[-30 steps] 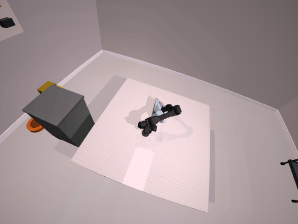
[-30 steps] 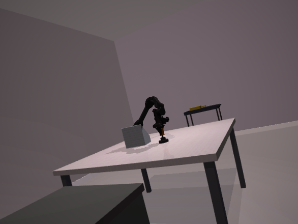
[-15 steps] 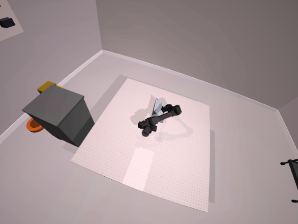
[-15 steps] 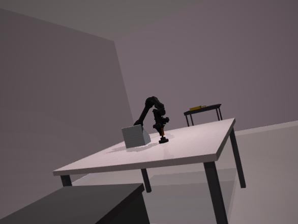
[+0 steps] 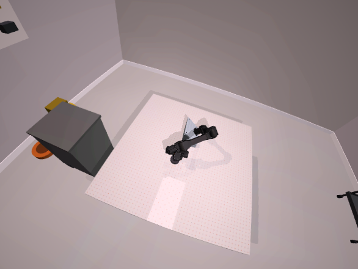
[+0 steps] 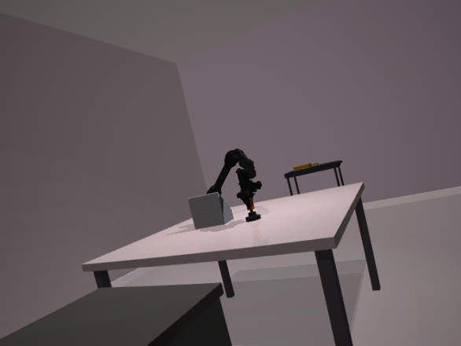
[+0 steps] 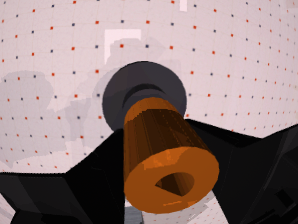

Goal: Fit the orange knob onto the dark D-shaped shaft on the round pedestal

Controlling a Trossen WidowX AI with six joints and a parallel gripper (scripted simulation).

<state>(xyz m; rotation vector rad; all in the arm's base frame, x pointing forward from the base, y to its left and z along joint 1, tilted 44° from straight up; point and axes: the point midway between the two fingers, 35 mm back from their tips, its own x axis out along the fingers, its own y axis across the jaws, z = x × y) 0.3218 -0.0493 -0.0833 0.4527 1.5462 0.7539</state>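
Now: gripper tip 2 cm below the orange knob. Round my gripper tip: dark round pedestal 4 cm below.
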